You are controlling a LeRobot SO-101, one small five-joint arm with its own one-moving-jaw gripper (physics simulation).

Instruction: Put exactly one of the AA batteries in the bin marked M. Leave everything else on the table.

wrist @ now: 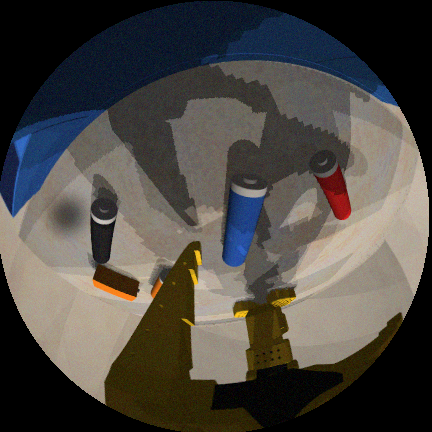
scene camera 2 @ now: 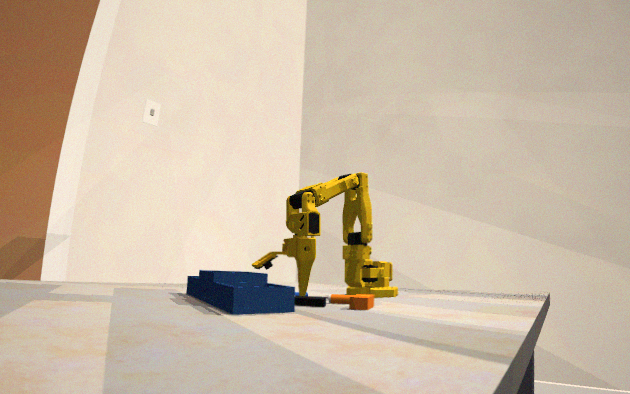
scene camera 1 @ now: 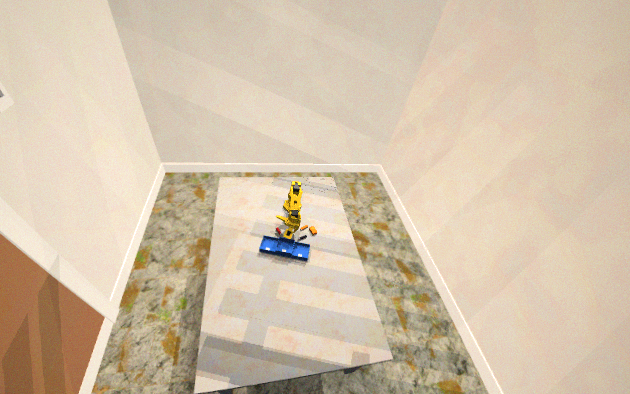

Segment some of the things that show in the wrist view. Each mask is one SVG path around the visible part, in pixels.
An orange block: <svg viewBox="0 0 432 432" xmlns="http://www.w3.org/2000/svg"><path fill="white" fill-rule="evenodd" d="M97 264L92 277L93 286L130 301L136 297L136 294L139 292L139 281Z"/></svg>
A black battery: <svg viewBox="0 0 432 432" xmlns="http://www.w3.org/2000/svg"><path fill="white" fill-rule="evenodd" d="M104 197L95 199L90 206L91 250L93 259L98 263L105 263L109 260L117 214L116 204L111 199Z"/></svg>
